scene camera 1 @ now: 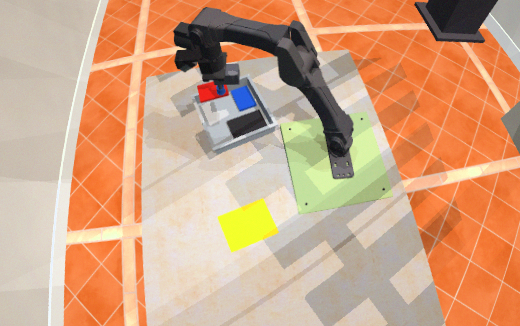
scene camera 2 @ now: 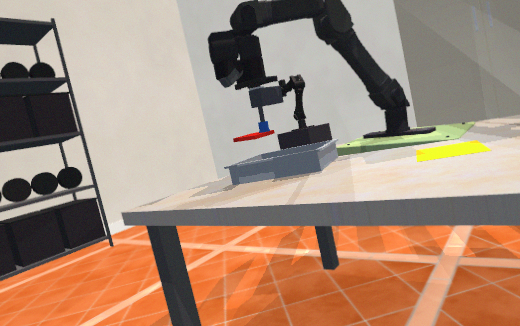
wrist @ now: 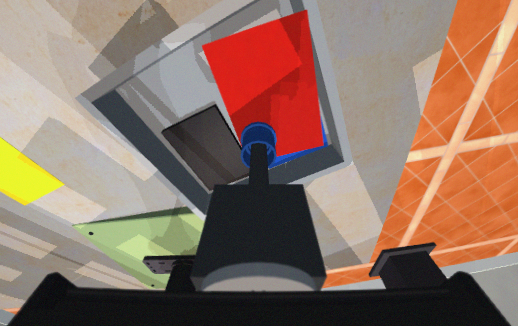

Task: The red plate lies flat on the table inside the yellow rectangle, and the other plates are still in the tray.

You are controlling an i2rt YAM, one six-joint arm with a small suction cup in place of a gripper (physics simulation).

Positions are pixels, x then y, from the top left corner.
suction cup: scene camera 1 223, 74; scene camera 2; wrist
grey tray: scene camera 1 214, 114; scene camera 2; wrist
same spot on suction cup: (wrist: 258, 132) = (scene camera 2: 259, 126)
same spot on grey tray: (scene camera 2: 315, 157) = (wrist: 103, 95)
